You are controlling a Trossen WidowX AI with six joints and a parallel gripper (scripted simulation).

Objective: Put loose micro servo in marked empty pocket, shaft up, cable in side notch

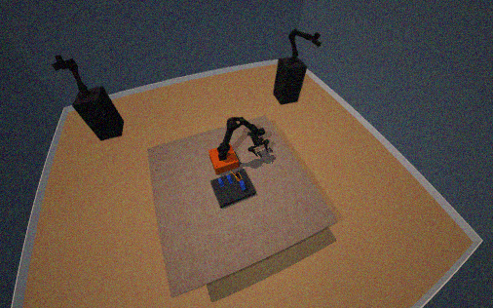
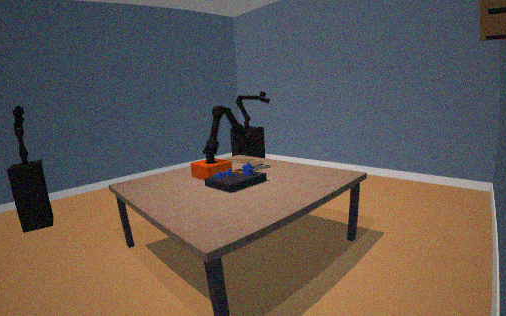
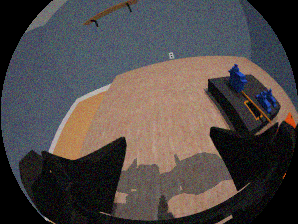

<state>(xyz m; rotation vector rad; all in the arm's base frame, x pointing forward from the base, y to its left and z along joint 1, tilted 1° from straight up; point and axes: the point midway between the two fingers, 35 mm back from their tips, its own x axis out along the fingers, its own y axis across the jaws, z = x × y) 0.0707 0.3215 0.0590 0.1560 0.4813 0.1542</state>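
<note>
Right now my gripper tip is 210 mm short of the deck, 310 mm to the left of it and 120 mm above it.
</note>
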